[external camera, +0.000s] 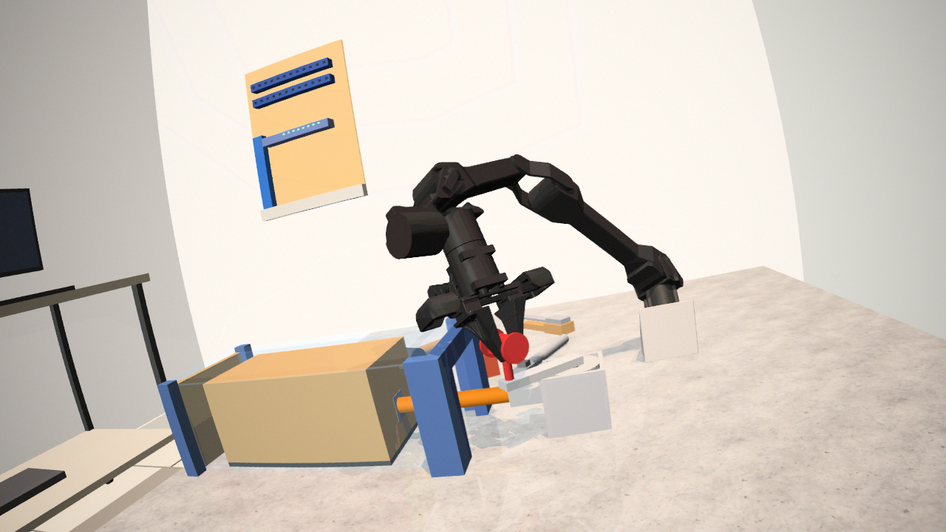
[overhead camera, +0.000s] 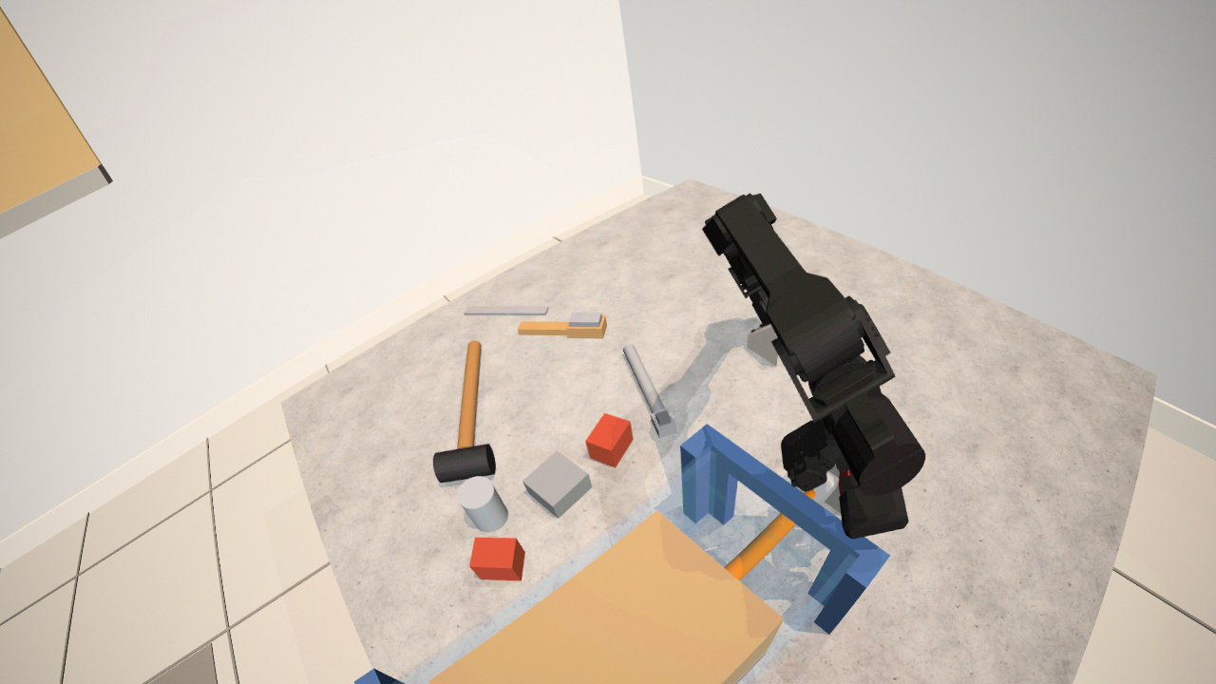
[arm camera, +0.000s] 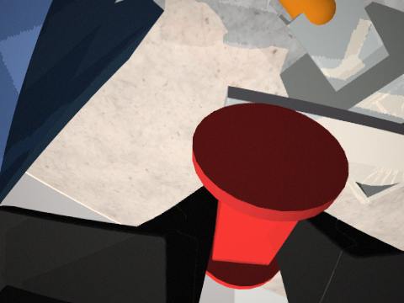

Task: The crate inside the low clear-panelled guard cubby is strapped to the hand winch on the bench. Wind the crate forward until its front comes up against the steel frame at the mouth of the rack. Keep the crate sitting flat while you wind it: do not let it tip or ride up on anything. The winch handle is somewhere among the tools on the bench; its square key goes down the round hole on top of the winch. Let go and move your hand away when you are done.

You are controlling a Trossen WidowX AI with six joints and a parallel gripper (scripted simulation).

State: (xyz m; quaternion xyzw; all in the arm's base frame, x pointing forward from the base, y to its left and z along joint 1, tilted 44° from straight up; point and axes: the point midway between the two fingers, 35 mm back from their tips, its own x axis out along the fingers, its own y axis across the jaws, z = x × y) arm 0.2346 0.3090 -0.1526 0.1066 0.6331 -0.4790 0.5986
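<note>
The crank handle lies 30 mm to the right of my gripper tip, 30 mm below it and 20 mm behind it. The rest, counted from my gripper tip: blue steel frame 90 mm ahead, 60 mm to the right, 30 mm below; then red knob 10 mm to the right, 10 mm ahead; then grey winch 100 mm below, 80 mm to the right, 80 mm behind.
</note>
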